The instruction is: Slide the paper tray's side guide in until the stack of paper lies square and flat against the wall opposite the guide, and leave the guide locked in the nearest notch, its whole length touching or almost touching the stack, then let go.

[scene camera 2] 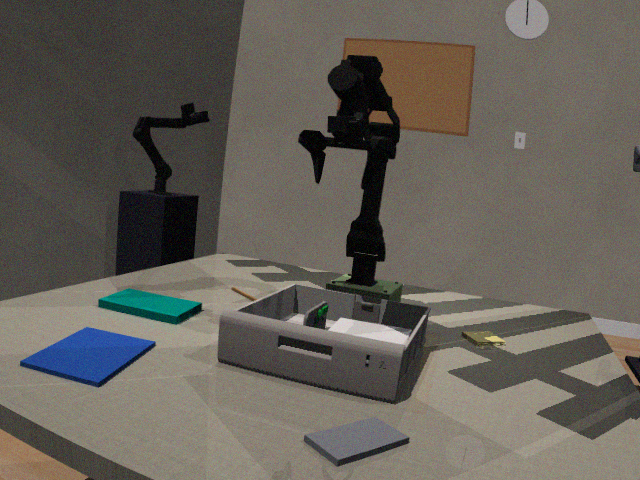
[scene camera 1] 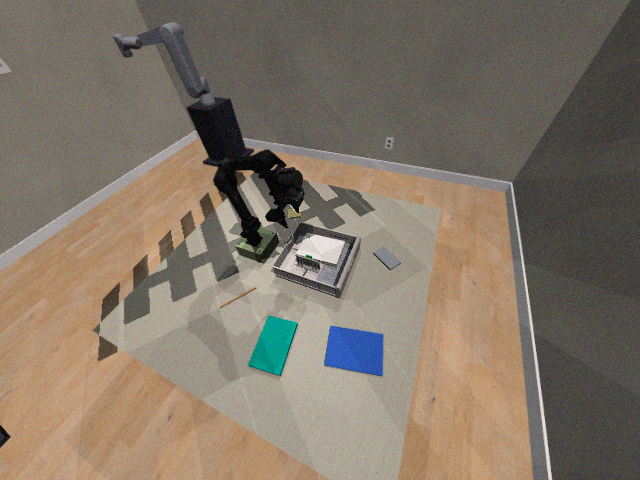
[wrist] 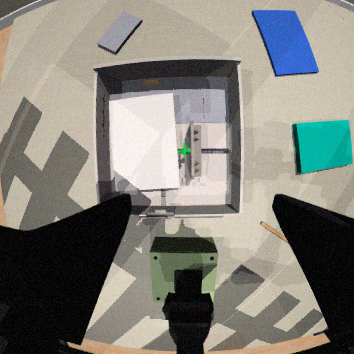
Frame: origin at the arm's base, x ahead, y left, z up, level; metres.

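Seen in the pictures: gripper, between the fingertips: (scene camera 2: pixel 339 185) (scene camera 1: pixel 292 220) (wrist: pixel 203 201); arm's base, origin of its link: (scene camera 2: pixel 362 282) (scene camera 1: pixel 254 240) (wrist: pixel 187 280).
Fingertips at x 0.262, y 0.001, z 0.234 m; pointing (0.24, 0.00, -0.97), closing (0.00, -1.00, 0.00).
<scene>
Pixels of each thing's top centre, then the offset from my fingertips to it. "*": a spot on its surface instead.
- grey paper tray, centre of its top: (scene camera 2: pixel 338 306) (wrist: pixel 164 133) (scene camera 1: pixel 317 249) dx +0.071, dy +0.047, dz -0.215 m
- white paper stack, centre of its top: (scene camera 2: pixel 366 337) (wrist: pixel 142 142) (scene camera 1: pixel 320 247) dx +0.059, dy +0.103, dz -0.268 m
- side guide, a spot on its surface: (scene camera 2: pixel 313 315) * dx +0.065, dy -0.001, dz -0.244 m
- green lever, centre of its top: (scene camera 2: pixel 326 307) (wrist: pixel 182 149) (scene camera 1: pixel 309 255) dx +0.040, dy +0.014, dz -0.230 m
- teal pad, centre of its top: (scene camera 2: pixel 150 301) (wrist: pixel 327 144) (scene camera 1: pixel 273 342) dx +0.069, dy -0.383, dz -0.293 m
- blue pad, centre of its top: (scene camera 2: pixel 91 351) (wrist: pixel 286 38) (scene camera 1: pixel 354 349) dx +0.366, dy -0.279, dz -0.303 m
- grey pad, centre of its top: (scene camera 2: pixel 358 436) (wrist: pixel 118 30) (scene camera 1: pixel 387 257) dx +0.378, dy +0.187, dz -0.301 m
- pencil, centre of its top: (scene camera 2: pixel 248 295) (scene camera 1: pixel 238 296) dx -0.192, dy -0.270, dz -0.304 m
The grey paper tray (scene camera 1: pixel 338 287) (scene camera 2: pixel 310 364) (wrist: pixel 234 100) sits in front of the arm's base. The white paper stack (scene camera 1: pixel 321 248) (scene camera 2: pixel 369 330) (wrist: pixel 142 145) lies inside, near the left wall in the wrist view, its edges looking slightly turned against the walls. The side guide (scene camera 1: pixel 308 265) (scene camera 2: pixel 313 315) (wrist: pixel 196 150), with a green lever (scene camera 1: pixel 308 256) (scene camera 2: pixel 322 311) (wrist: pixel 185 150), stands right of the stack there, with a narrow gap between its plate and the paper. My gripper (scene camera 1: pixel 292 219) (scene camera 2: pixel 341 183) (wrist: pixel 203 201) is open and empty, above and behind the tray, apart from the guide. Notch engagement cannot be seen.
A teal pad (scene camera 1: pixel 273 345) (scene camera 2: pixel 149 305) (wrist: pixel 325 146), a blue pad (scene camera 1: pixel 354 350) (scene camera 2: pixel 88 355) (wrist: pixel 286 43), a grey pad (scene camera 1: pixel 386 258) (scene camera 2: pixel 356 440) (wrist: pixel 120 32), a pencil (scene camera 1: pixel 238 297) and yellow notes (scene camera 2: pixel 483 338) lie around the tray. The green base (scene camera 1: pixel 257 246) (wrist: pixel 183 270) adjoins its rear.
</scene>
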